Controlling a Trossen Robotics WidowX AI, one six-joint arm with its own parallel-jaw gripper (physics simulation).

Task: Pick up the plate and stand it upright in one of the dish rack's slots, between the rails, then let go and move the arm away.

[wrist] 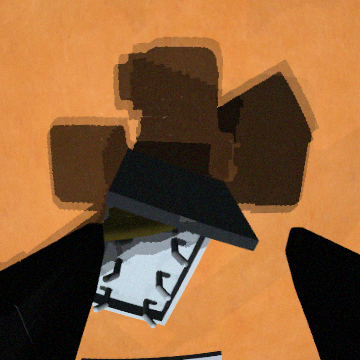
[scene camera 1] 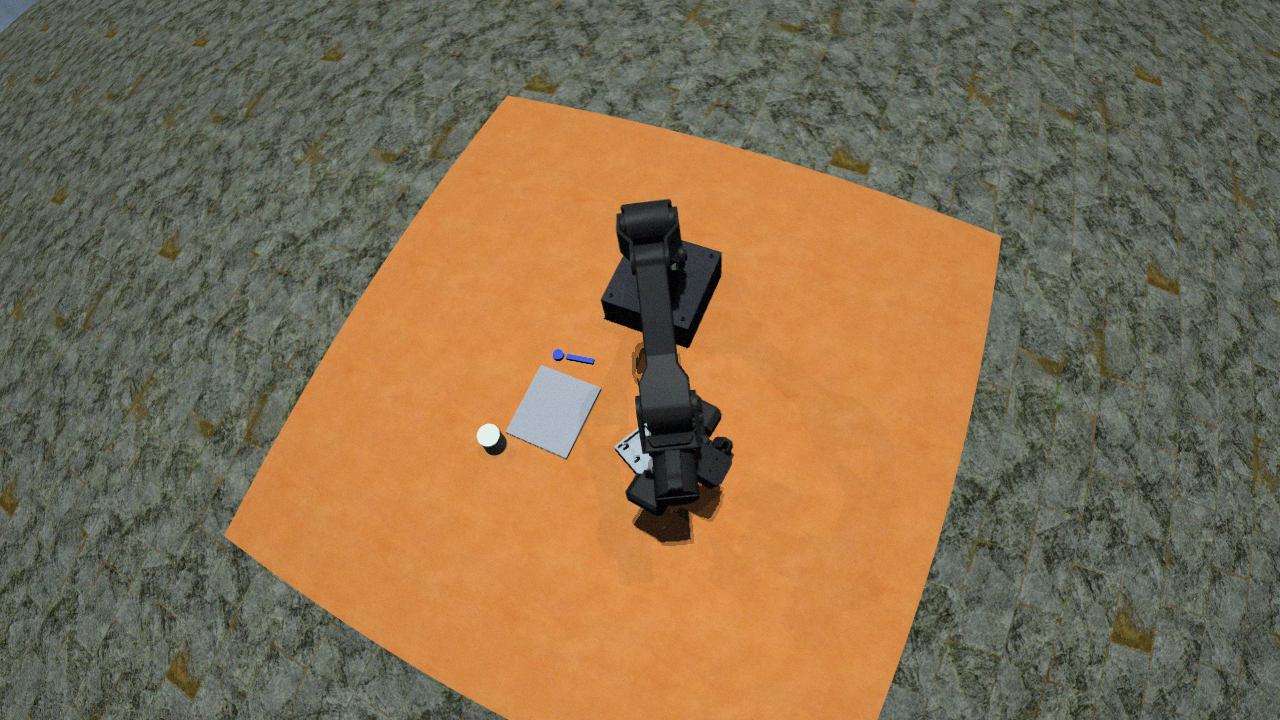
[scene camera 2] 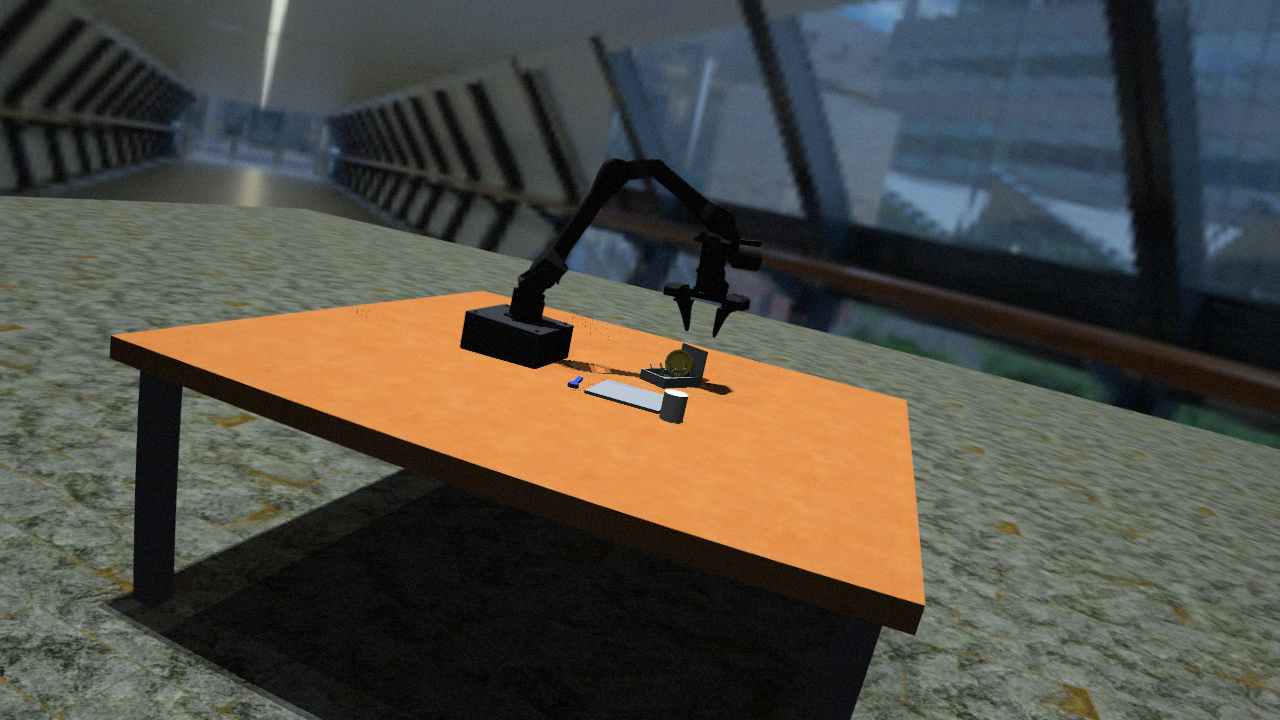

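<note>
The dish rack [scene camera 1: 630,445] [scene camera 2: 657,379] [wrist: 135,280] has a pale base with bent grey rails and a tall dark panel at one end. The yellow round plate [scene camera 2: 679,362] [wrist: 134,230] stands on edge, upright or nearly so, in the rack close to that panel. The panel hides part of it in the wrist view, and I cannot tell exactly which rails are beside it. My gripper [scene camera 2: 700,332] [wrist: 197,239] is partly open and empty, with a gap above the rack, panel and plate. In scene camera 1 the arm covers the plate, much of the rack and the fingertips.
A light grey flat slab [scene camera 1: 553,411] [scene camera 2: 626,394] lies beside the rack, with a blue spoon-like piece [scene camera 1: 580,359] [scene camera 2: 575,382] near one edge and a white-topped cup [scene camera 1: 489,436] [scene camera 2: 674,407] near its outer corner. The robot's black base [scene camera 1: 702,286] [scene camera 2: 514,338] stands on the orange table [scene camera 1: 850,358] [scene camera 2: 787,483].
</note>
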